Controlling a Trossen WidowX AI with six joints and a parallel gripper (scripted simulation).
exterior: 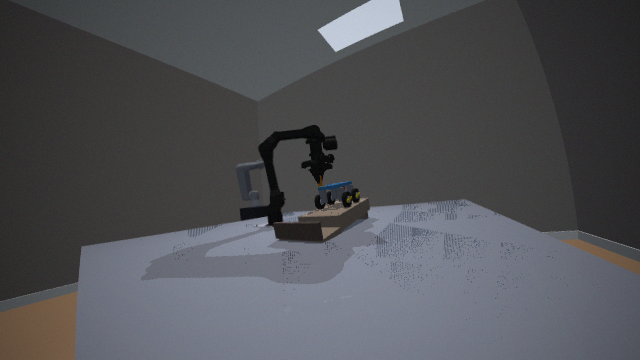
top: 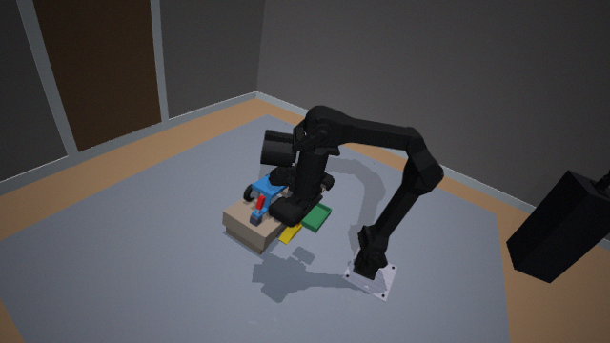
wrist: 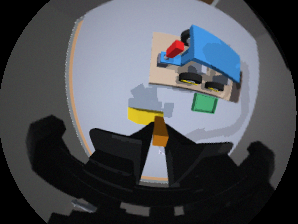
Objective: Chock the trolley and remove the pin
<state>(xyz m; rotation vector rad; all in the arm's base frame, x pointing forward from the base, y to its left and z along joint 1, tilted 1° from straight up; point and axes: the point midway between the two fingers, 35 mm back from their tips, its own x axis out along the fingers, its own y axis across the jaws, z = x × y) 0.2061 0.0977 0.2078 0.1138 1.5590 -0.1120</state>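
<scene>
My gripper tip is now 12 cm short of the red-headed stop pin, 2 cm to the left of it and 5 cm above it. Round my gripper tip: tan ramp 13 cm ahead, 14 cm to the right, 13 cm below; then blue trolley 13 cm ahead, 13 cm to the right, 6 cm below; then yellow chock 1 cm ahead, 2 cm to the left, 1 cm below.
</scene>
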